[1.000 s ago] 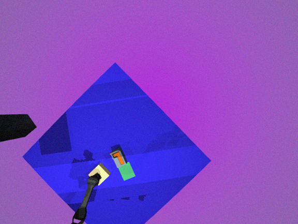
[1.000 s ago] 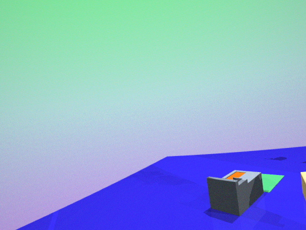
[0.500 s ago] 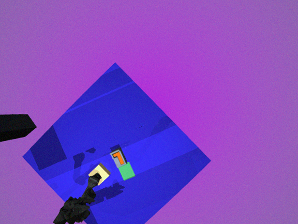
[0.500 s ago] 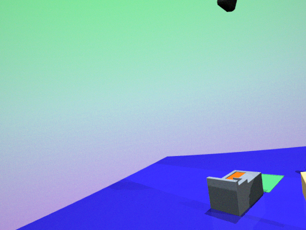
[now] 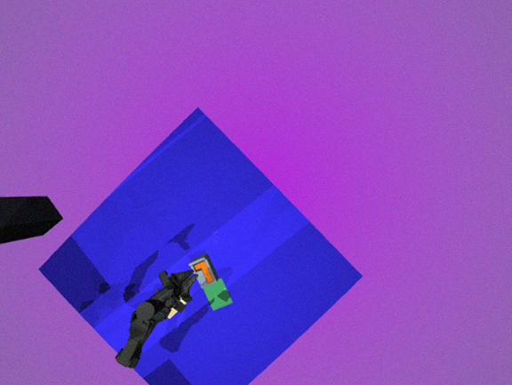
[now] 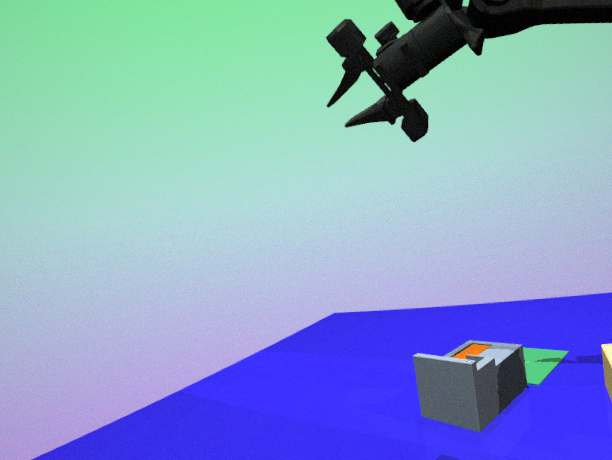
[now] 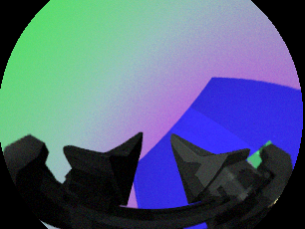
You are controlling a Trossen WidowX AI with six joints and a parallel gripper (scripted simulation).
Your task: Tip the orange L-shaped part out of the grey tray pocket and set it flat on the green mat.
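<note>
Right now my gripper tip is 11 cm past the orange L-shaped part, 5 cm to the left of it and 40 cm above it. From my gripper tip the other things lie so: green mat (15 cm behind, 22 cm to the right, 46 cm below).
</note>
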